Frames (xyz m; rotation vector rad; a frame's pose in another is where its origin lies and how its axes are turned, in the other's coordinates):
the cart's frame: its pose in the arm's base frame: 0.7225 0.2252 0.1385 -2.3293 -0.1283 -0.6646
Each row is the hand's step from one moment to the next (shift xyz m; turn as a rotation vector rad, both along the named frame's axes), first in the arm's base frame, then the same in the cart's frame.
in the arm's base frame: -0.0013 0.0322 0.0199 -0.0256 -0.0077 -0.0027
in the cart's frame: 0.0058 -0.0365 0.0082 -0.0227 0.0005 -0.0143
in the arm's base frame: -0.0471 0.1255 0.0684 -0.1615 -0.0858 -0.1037
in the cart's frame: -0.0181 -0.1481 0.0196 -0.1831 0.0836 -0.0606
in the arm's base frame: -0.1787 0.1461 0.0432 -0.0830 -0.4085 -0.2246
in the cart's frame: -0.1461 -0.1837 -0.0074 -0.1461 0.4197 -0.1634
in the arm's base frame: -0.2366 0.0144 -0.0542 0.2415 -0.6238 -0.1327
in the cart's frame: -0.2325 -0.0416 -0.0578 0.1992 0.6128 -0.2233
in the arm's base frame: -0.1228 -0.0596 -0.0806 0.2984 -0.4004 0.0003
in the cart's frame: -0.1406 0.0604 -0.0413 0.2941 0.3802 -0.1353
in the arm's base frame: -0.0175 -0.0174 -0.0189 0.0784 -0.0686 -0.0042
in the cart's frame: -0.0229 0.0198 -0.0071 0.0718 0.0750 -0.0089
